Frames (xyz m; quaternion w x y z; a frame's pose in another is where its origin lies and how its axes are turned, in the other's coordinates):
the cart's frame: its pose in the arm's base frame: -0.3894 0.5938 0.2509 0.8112 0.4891 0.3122 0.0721
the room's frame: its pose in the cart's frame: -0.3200 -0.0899 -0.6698 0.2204 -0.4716 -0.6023 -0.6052
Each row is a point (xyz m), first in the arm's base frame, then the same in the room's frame.
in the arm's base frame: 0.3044 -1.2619 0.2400
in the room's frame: 1.7894 1.4874 -1.0806
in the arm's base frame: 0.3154 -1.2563 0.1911
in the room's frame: 1.7521 1.5137 -1.1022
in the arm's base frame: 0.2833 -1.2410 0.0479
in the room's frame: 1.6324 1.5309 -1.1867
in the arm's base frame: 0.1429 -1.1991 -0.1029
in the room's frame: 1.4705 1.4465 -1.2909
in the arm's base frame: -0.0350 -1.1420 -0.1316
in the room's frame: 1.3805 1.2835 -1.3232
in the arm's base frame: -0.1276 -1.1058 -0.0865
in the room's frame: 1.3729 1.1772 -1.2993
